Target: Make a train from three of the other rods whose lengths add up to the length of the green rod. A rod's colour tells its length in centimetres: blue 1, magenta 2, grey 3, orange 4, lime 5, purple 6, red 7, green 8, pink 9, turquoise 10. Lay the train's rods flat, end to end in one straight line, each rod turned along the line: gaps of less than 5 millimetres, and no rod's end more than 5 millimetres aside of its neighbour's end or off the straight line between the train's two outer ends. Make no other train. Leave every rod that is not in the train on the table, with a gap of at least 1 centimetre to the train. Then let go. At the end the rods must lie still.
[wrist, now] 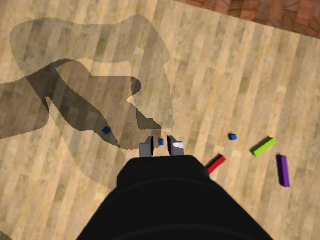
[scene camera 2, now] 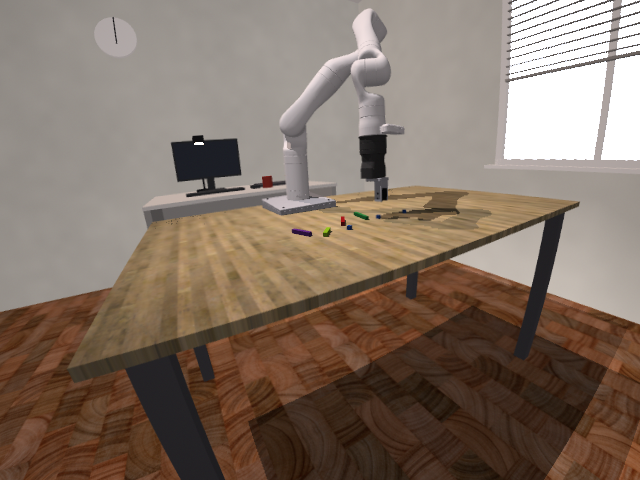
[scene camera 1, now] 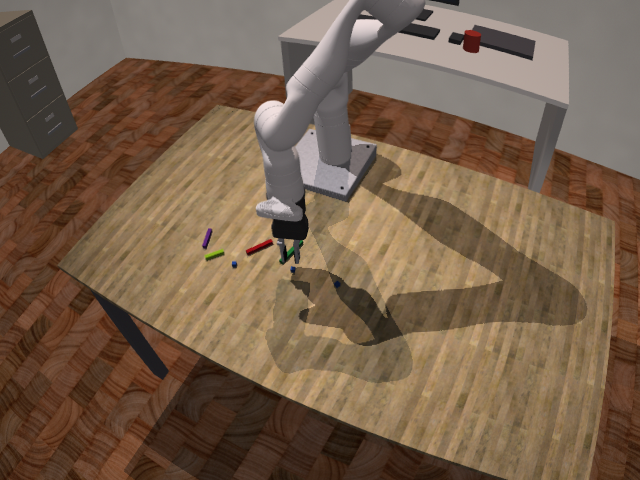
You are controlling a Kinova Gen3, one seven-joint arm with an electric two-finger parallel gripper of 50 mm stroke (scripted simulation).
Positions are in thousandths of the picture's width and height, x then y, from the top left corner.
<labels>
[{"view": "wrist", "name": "my gripper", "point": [502, 594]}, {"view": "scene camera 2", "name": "my gripper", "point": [596, 418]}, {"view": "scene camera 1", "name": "my gripper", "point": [455, 541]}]
</labels>
